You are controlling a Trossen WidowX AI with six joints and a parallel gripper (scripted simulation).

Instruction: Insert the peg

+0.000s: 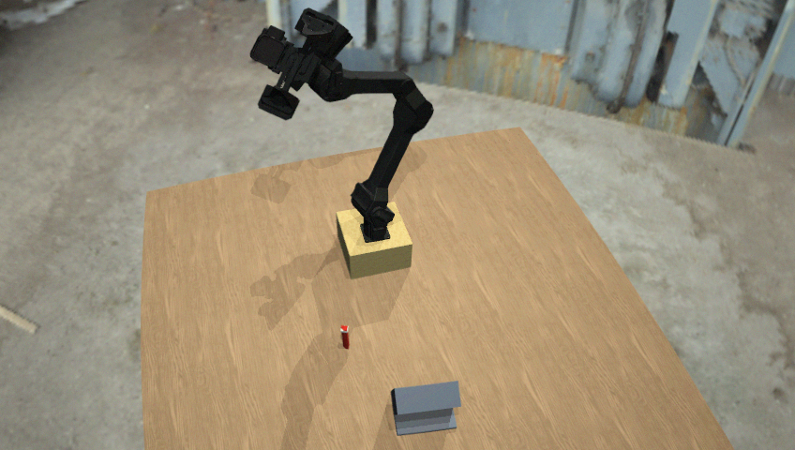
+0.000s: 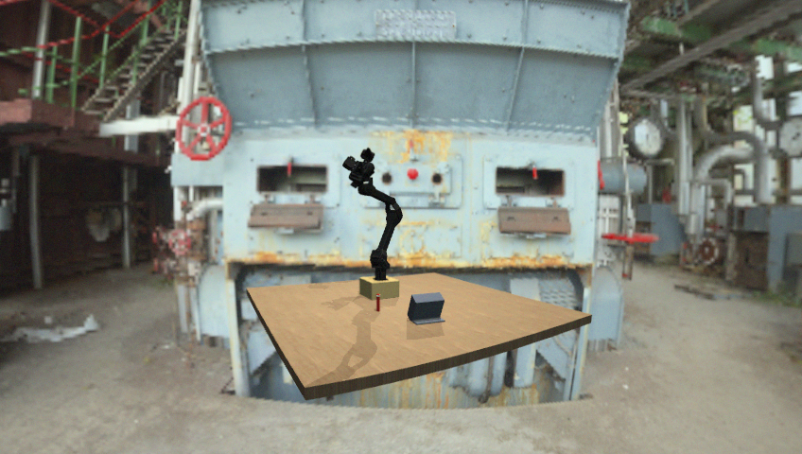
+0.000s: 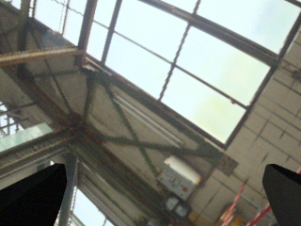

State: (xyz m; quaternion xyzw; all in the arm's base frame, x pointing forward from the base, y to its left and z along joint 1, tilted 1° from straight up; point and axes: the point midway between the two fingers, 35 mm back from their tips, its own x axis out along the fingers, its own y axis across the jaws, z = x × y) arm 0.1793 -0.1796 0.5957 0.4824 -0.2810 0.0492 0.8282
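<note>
My gripper tip is 60 mm short of the red square peg, 50 mm to the right of it and 650 mm above it. The rest, counted from my gripper tip: sloped panel: 260 mm ahead, 170 mm to the left, 650 mm below.
</note>
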